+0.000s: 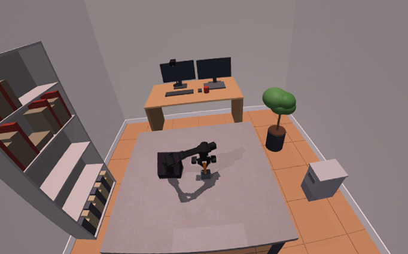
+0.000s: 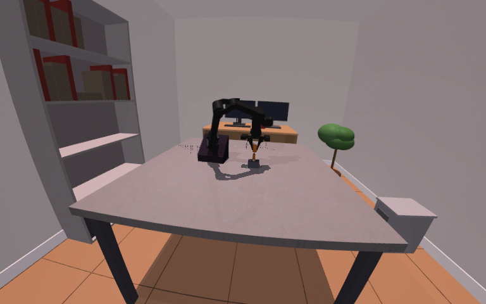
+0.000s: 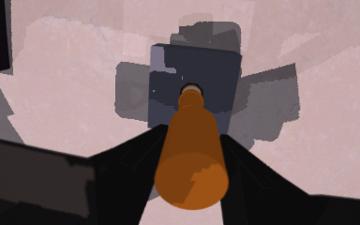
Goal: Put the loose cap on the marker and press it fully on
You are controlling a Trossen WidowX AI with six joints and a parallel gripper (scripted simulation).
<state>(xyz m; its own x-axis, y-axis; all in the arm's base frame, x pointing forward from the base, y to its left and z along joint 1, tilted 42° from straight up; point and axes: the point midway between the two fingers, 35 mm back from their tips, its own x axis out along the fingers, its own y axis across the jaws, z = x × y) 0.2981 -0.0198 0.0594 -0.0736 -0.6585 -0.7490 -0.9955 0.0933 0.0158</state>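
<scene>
Right now my gripper tip is 100 mm above the holder block. Round my gripper tip: orange cap: 10 mm above.
</scene>
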